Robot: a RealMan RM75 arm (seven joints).
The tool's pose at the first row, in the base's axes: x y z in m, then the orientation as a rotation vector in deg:
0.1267, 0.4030, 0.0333, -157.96, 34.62, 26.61
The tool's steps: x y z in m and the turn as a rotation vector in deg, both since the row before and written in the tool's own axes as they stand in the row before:
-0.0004, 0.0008, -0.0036, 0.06, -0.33, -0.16
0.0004, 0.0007, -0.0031, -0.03, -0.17, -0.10
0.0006, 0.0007, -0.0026, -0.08, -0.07, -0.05
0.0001, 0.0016, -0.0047, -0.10, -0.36, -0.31
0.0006, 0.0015, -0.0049, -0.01, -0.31, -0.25
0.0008, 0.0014, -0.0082, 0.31, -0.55, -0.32
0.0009, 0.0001, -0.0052, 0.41, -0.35, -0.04
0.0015, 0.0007, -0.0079, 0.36, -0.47, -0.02
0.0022, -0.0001, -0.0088, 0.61, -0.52, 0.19
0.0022, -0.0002, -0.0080, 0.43, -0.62, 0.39
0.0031, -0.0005, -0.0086, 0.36, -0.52, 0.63
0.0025, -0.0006, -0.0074, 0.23, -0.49, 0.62
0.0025, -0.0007, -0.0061, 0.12, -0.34, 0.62
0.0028, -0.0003, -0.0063, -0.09, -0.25, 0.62
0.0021, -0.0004, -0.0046, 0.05, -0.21, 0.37
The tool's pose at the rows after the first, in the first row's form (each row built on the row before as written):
0.1269, 0.4012, 0.0366, -157.80, 34.32, 26.99
0.1277, 0.3994, 0.0391, -157.78, 34.14, 27.21
0.1286, 0.3977, 0.0411, -157.84, 34.05, 27.33
0.1292, 0.3947, 0.0450, -157.84, 33.52, 27.79
0.1304, 0.3915, 0.0489, -157.77, 33.09, 28.16
0.1327, 0.3872, 0.0557, -157.31, 32.54, 28.70
0.1349, 0.3850, 0.0600, -156.79, 32.44, 28.99
0.1381, 0.3811, 0.0663, -156.26, 32.33, 29.46
0.1425, 0.3773, 0.0733, -155.44, 32.53, 29.94
0.1467, 0.3738, 0.0795, -154.72, 32.96, 30.68
0.1520, 0.3699, 0.0858, -154.07, 33.73, 31.38
0.1566, 0.3667, 0.0913, -153.55, 34.48, 32.09
0.1608, 0.3640, 0.0956, -153.19, 35.25, 32.65
0.1652, 0.3608, 0.0998, -153.06, 36.02, 33.18
0.1685, 0.3585, 0.1029, -152.86, 36.48, 33.53

